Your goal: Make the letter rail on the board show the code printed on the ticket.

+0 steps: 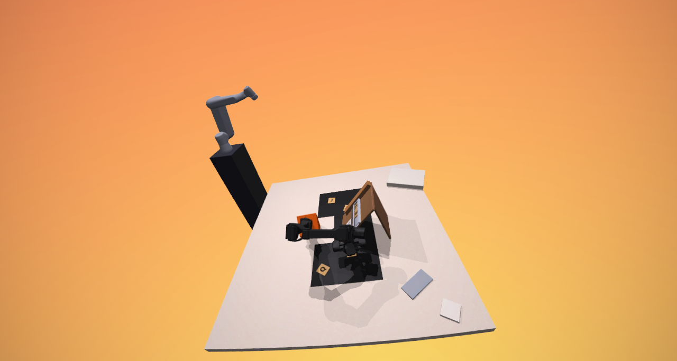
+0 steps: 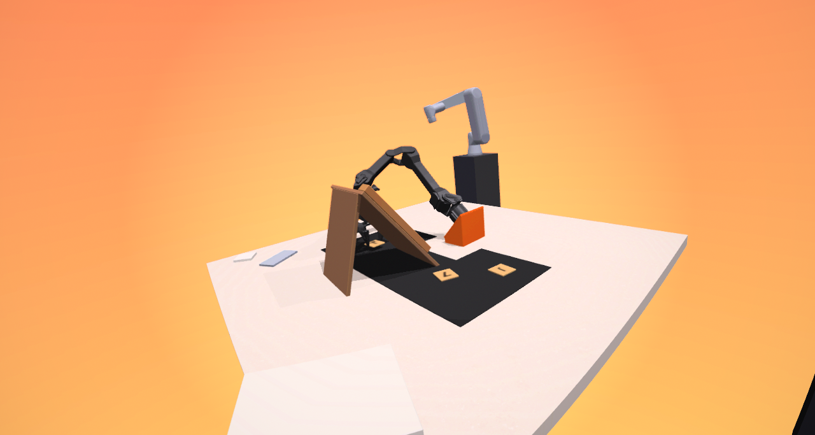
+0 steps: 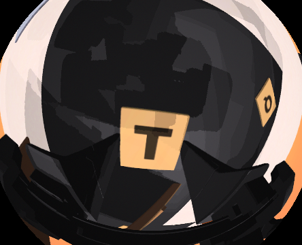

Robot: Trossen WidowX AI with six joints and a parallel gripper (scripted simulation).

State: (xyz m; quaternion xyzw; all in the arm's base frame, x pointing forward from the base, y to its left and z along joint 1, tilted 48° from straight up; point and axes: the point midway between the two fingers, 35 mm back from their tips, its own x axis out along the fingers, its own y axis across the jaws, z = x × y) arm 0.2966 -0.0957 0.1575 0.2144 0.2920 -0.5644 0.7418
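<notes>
Right now my gripper tip is 10 mm past the white ticket, 150 mm to the right of it and 60 mm below it. From my gripper tip the other things lie so: black mat: 100 mm behind, 200 mm to the left, 20 mm below; then grey slab: 340 mm ahead, 180 mm to the right, 10 mm below; then white square: 460 mm ahead, 300 mm to the right, 10 mm below.
</notes>
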